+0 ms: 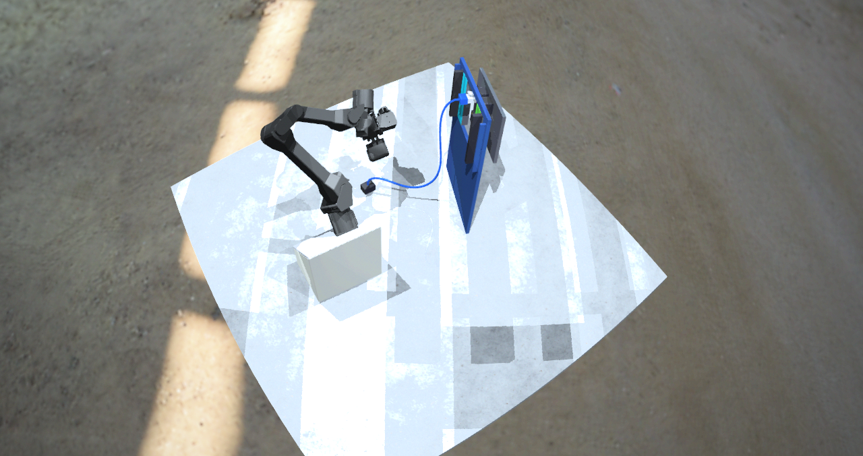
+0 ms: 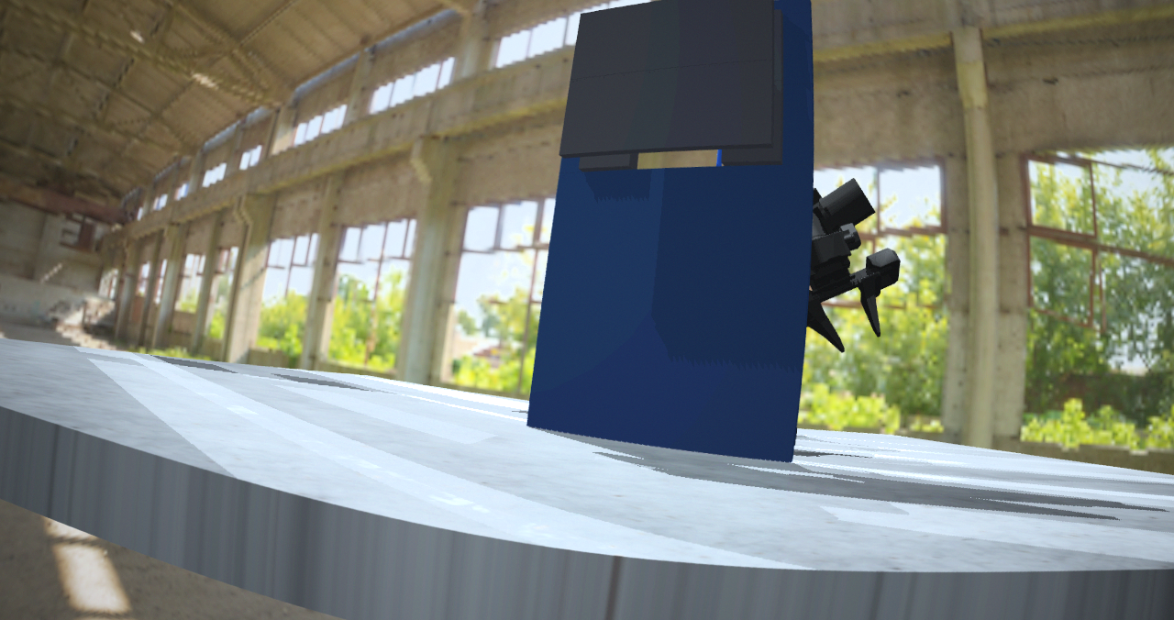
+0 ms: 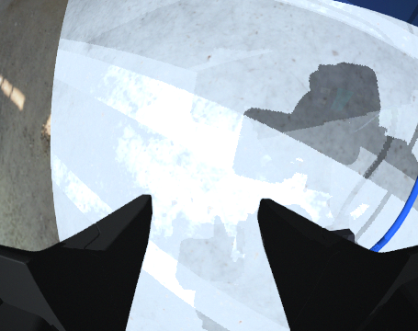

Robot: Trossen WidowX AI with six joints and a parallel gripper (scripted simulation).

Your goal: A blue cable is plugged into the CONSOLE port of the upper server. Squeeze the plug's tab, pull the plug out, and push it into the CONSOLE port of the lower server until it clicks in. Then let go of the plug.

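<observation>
Now: the blue cable plug 28 cm above my gripper tip, 22 cm to the right of it and 20 cm ahead of it. Round my gripper tip: black block: 12 cm below, 9 cm to the right, 6 cm behind.
</observation>
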